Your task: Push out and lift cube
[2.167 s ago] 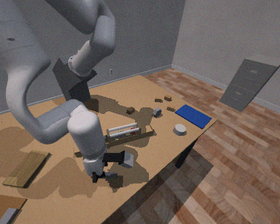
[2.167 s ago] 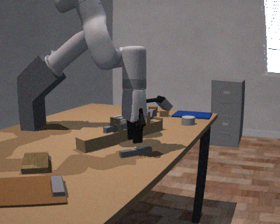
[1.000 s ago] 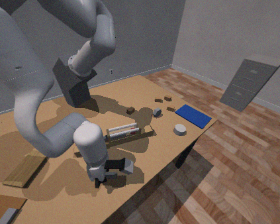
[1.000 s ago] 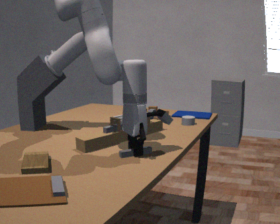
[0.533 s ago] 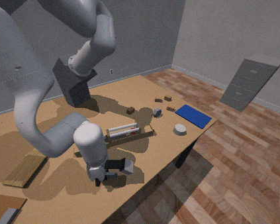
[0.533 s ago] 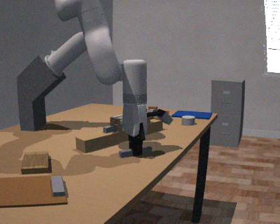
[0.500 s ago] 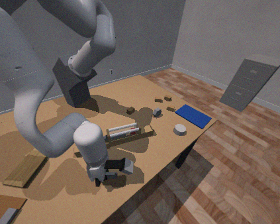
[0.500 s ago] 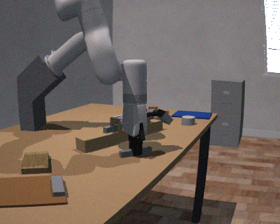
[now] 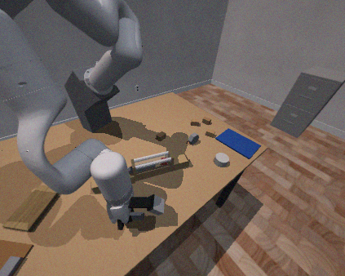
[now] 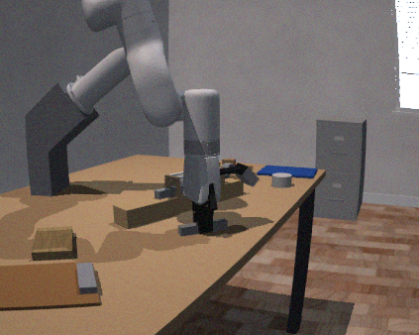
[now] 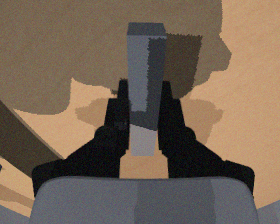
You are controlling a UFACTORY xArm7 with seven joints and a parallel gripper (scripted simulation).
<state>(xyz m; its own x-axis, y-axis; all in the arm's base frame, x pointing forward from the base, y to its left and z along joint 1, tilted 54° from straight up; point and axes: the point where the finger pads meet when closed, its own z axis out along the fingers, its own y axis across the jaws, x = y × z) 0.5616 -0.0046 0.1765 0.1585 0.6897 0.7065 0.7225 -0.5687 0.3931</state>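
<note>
Now: hand 18 cm past the long wooden base, 11 cm to the right of it and 3 cm below it. From my hand the other things lie so: wooden plank 33 cm to the right, 9 cm behind, 1 cm below; then red cube 18 cm behind, 16 cm to the left, 3 cm above; then grey bar 1 cm below.
</note>
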